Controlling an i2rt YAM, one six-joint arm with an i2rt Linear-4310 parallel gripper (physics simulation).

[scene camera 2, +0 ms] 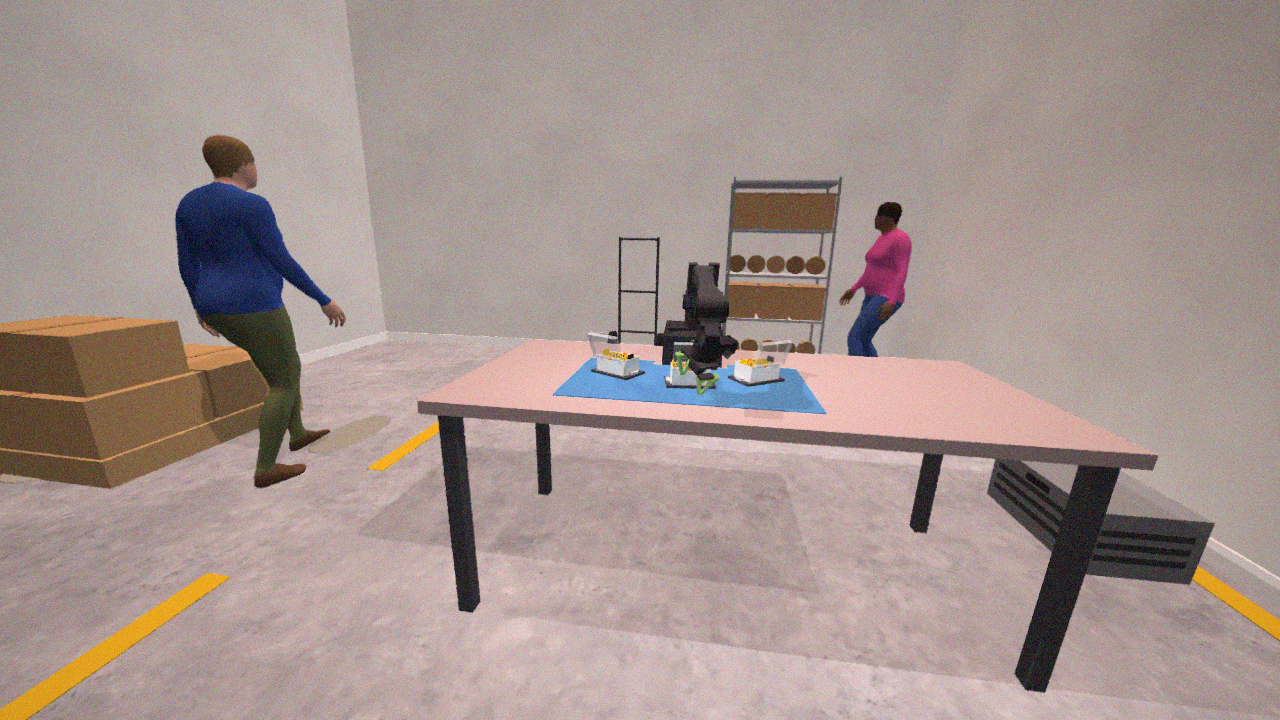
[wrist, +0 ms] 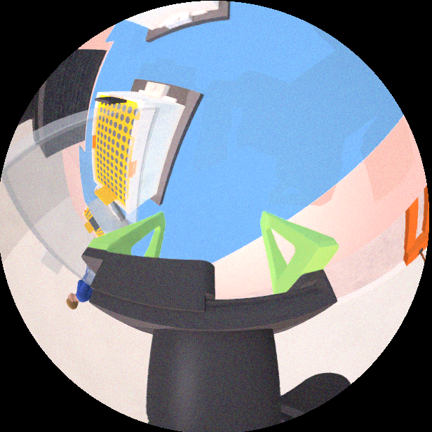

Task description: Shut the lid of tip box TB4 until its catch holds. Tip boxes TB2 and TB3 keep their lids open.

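Frame: origin at the arm's base, x ahead, y left, z up, level; centimetres.
Seen in the pictures: gripper, fingertip midpoint: [scene camera 2: 690, 384]; arm's base, link origin: [scene camera 2: 692, 328].
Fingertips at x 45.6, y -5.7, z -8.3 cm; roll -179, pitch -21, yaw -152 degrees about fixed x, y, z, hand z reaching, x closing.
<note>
Pixels of each thing's top centre, then the offset from my fingertips to it. Level surfaces: height alone.
- blue mat, surface height: dz -3.6 cm
- left box, top centre: [scene camera 2: 620, 353] dx -24.5, dy -21.6, dz +3.0 cm
- right box, top centre: [scene camera 2: 755, 359] dx -18.9, dy +23.8, dz +3.0 cm
- middle box, top centre: [scene camera 2: 689, 362] dx -13.7, dy +1.3, dz +3.0 cm
- pink table, surface height: dz -3.9 cm
Three white tip boxes stand on the blue mat [scene camera 2: 590, 392] [wrist: 300, 100]; no labels can be read. The left box [scene camera 2: 617, 365] and the right box [scene camera 2: 756, 371] have clear lids raised. The middle box [scene camera 2: 677, 376] is partly covered by the arm, and its lid is hard to make out. In the wrist view, a box with a yellow tip rack [wrist: 115, 150] stands left of the fingers, its large clear lid [wrist: 37, 145] open. A second box [wrist: 185, 19] is cut off at the top. My gripper [scene camera 2: 695, 374] [wrist: 212, 216] is open and empty, its left green finger near the lid; contact cannot be judged.
The pink table [scene camera 2: 948, 402] [wrist: 360, 210] carries the mat and the black arm [scene camera 2: 705, 300]. An orange frame [wrist: 411, 232] shows at the wrist view's right edge. A person in blue [scene camera 2: 228, 250], stacked cartons [scene camera 2: 98, 358], a shelf rack [scene camera 2: 786, 184] and a person in pink [scene camera 2: 887, 264] are around the table.
</note>
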